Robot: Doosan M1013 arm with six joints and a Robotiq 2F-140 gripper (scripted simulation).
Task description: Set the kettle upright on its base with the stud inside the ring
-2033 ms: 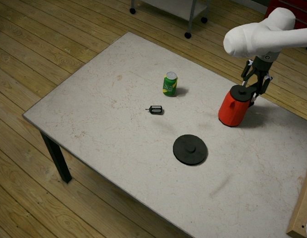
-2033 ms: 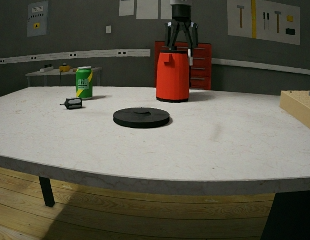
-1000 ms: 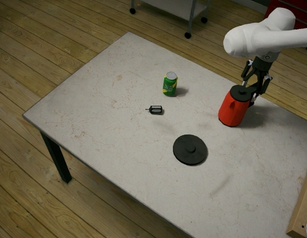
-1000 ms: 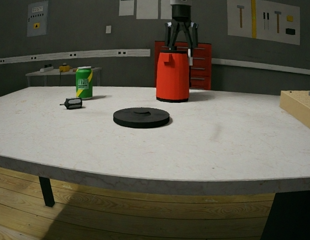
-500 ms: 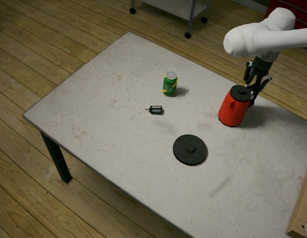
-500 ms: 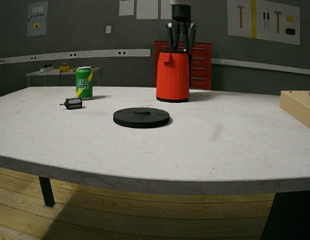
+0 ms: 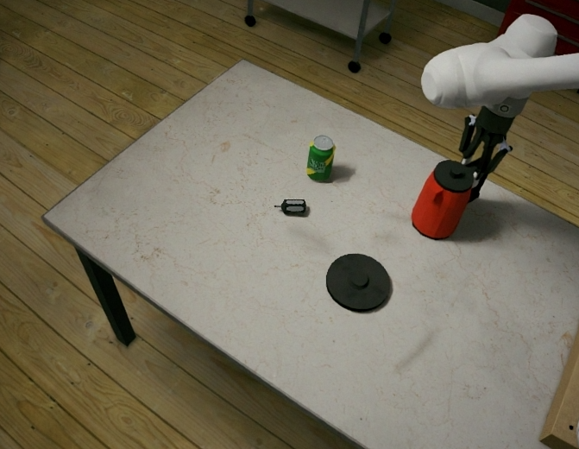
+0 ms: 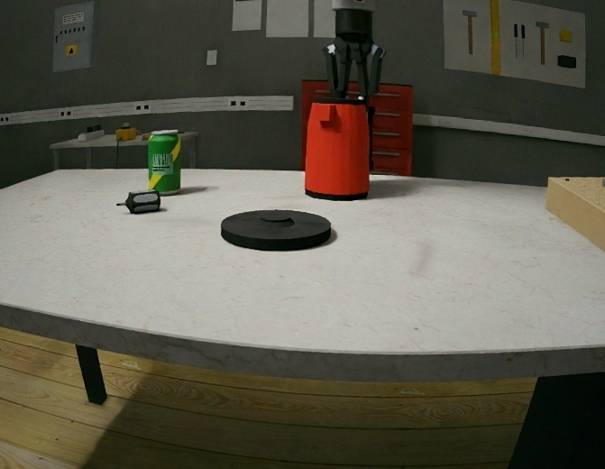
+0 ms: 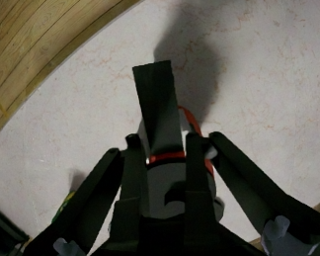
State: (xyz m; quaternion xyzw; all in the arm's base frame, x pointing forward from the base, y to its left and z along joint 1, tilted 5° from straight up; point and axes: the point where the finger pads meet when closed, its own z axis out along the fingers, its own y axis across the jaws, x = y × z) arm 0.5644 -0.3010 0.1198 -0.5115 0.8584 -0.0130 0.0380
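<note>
The red kettle lies 60 mm below my hand, 30 mm to the left of it and 20 mm ahead of it. Also, from my hand: black round base (330 mm to the left, 140 mm below, 130 mm ahead); then black tool (370 mm ahead, 220 mm to the left, 140 mm below).
</note>
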